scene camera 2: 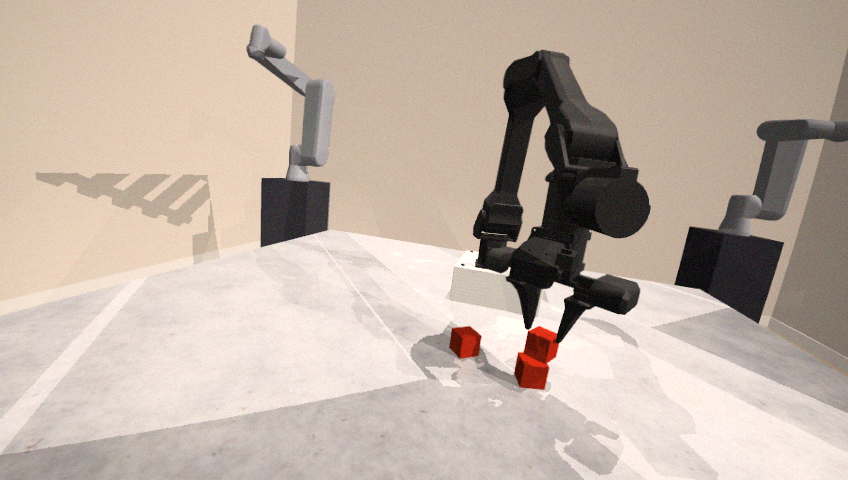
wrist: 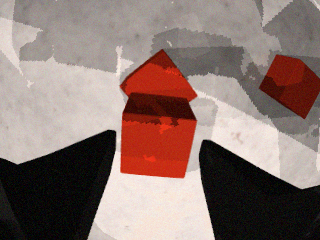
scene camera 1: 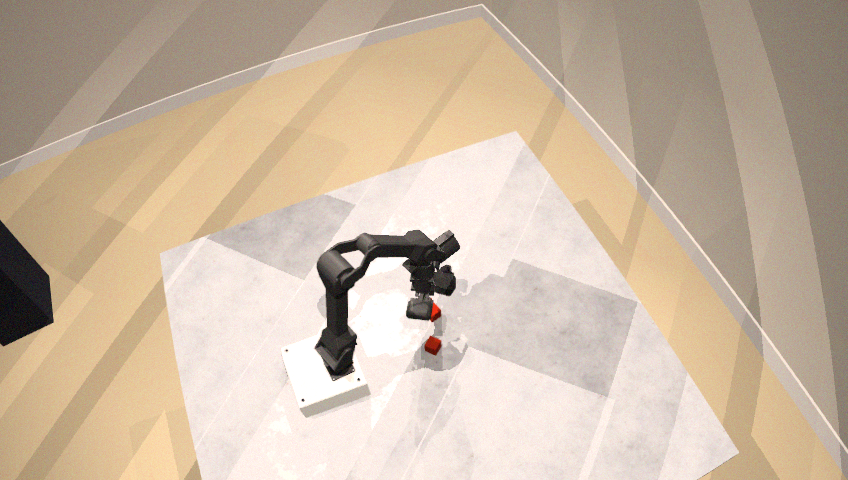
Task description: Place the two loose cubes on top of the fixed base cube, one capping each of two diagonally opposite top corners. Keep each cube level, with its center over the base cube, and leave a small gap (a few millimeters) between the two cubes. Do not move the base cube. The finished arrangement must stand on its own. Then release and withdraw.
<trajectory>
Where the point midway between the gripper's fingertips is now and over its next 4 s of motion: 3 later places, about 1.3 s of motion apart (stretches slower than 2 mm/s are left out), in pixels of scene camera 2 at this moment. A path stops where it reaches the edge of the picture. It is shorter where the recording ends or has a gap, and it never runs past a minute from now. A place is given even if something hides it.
My gripper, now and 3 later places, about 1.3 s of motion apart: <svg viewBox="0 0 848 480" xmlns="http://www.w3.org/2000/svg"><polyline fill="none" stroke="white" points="542,335 488,284 467,331 472,295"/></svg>
</trajectory>
